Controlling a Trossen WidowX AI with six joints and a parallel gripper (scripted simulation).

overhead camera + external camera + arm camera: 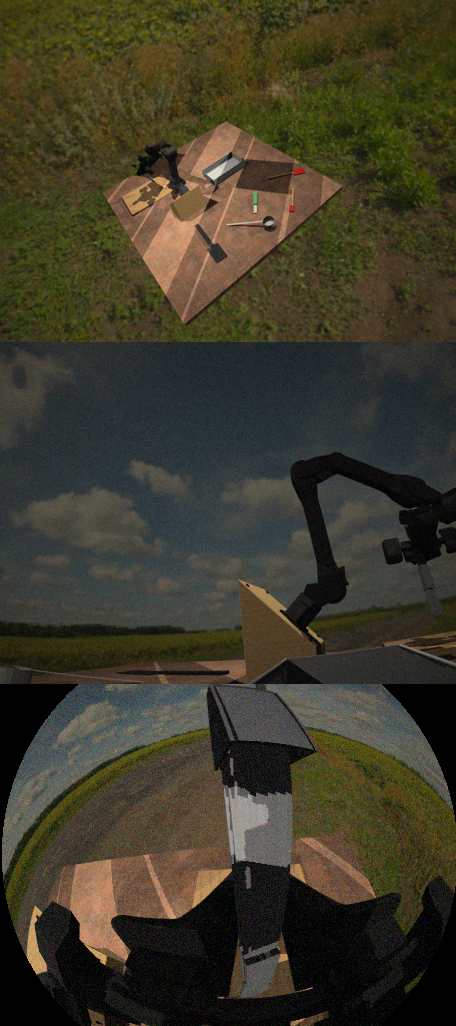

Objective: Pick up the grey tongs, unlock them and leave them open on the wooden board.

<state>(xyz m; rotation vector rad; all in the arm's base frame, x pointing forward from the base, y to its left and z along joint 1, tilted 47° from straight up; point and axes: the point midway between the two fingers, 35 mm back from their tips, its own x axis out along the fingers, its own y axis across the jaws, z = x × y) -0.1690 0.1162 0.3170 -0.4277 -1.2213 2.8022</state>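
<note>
Right now my gripper tip is 210 mm above the pale wooden board and 10 mm short of it. The rest, counted from my gripper tip: black spatula: 680 mm to the right, 210 mm below, 170 mm ahead; then grey roasting tin: 590 mm ahead, 190 mm below, 170 mm to the right.
</note>
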